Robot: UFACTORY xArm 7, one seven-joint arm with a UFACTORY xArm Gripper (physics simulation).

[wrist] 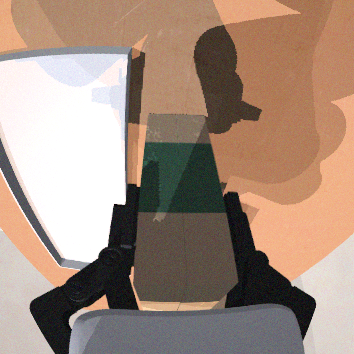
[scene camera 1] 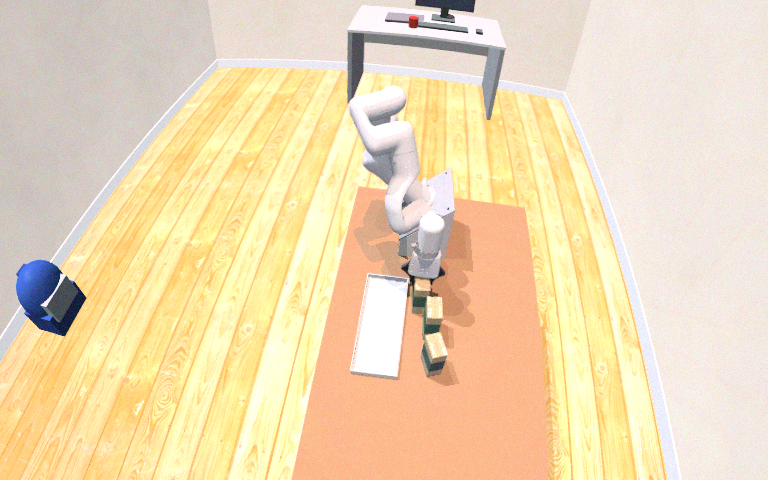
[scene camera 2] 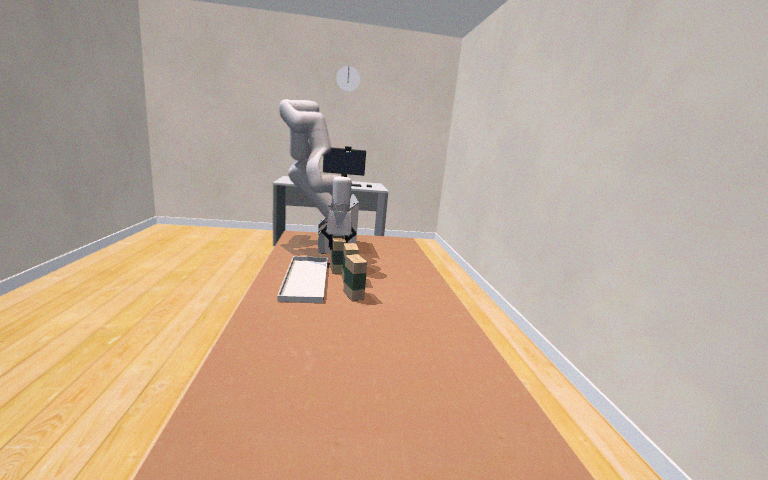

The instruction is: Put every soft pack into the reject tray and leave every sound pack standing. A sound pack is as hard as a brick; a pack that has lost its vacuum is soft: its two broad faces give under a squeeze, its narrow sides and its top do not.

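Frame: origin at the arm's base, x ahead, y left, z up, level; centimetres.
Seen in the pictures: gripper, fingertip midpoint: (wrist: 179,202).
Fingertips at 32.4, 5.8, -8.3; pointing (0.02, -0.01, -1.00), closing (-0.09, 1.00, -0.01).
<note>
Offsets run from my fingertips to a thing's middle, as dx, dy, dz. Level surfaces: height alone.
Three tan packs with dark green bands stand in a rough row beside the white reject tray @(+14.4, -10.2, -7.3) (scene camera 1: 380,331) (scene camera 2: 304,280) (wrist: 75,150). The tray's floor is bare. My gripper (scene camera 1: 422,281) (scene camera 2: 338,240) (wrist: 179,202) points down at the pack nearest the robot base (scene camera 1: 419,300) (scene camera 2: 337,260) (wrist: 180,175). Its black fingers press against that pack's left and right sides in the wrist view. That pack is upright. The middle pack @(+12.6, +5.1, +4.7) (scene camera 1: 432,318) (scene camera 2: 350,247) and the far pack @(+25.9, +9.1, -1.4) (scene camera 1: 434,357) (scene camera 2: 355,277) stand upright, apart from the fingers. Whether the held faces give cannot be seen.
The tray's long wall runs close along the left of the held pack. The middle pack stands close to the held one. The orange mat @(dz -8.4) (scene camera 1: 481,407) (scene camera 2: 362,384) lies under everything. A desk (scene camera 1: 362,22) (scene camera 2: 279,209) stands behind the arm, and a blue object (scene camera 1: 39,285) lies far left.
</note>
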